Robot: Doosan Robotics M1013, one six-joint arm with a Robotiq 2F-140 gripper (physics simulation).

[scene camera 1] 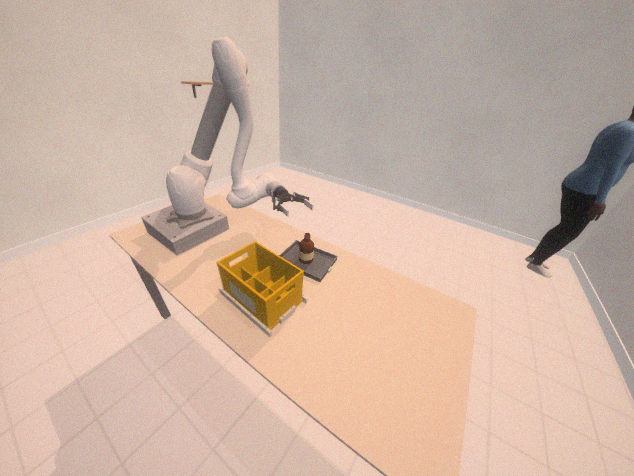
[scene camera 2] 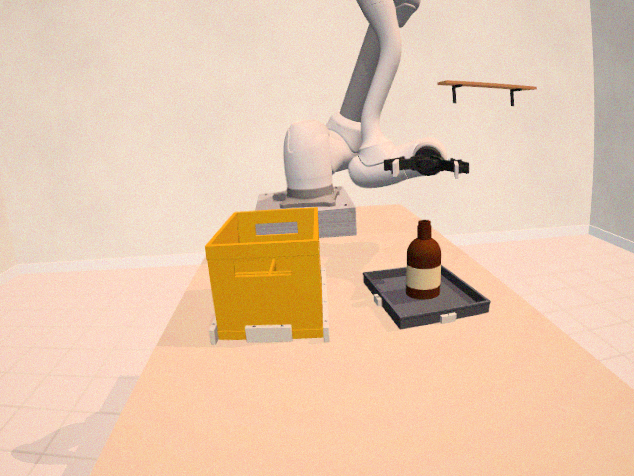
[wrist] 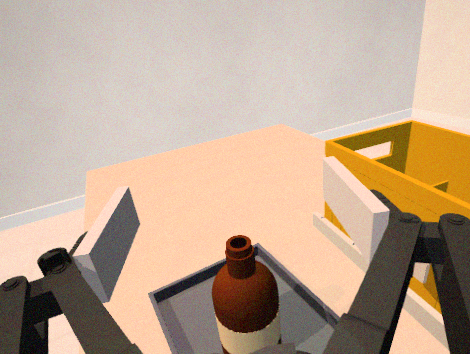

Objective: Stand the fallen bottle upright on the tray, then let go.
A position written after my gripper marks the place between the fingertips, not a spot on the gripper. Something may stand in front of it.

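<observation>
Scene camera 2 gives me my gripper (scene camera 2: 425, 170), and there's a brown bottle (scene camera 2: 423, 264) too. In the wrist camera I can see my gripper (wrist: 228, 191) as well.
</observation>
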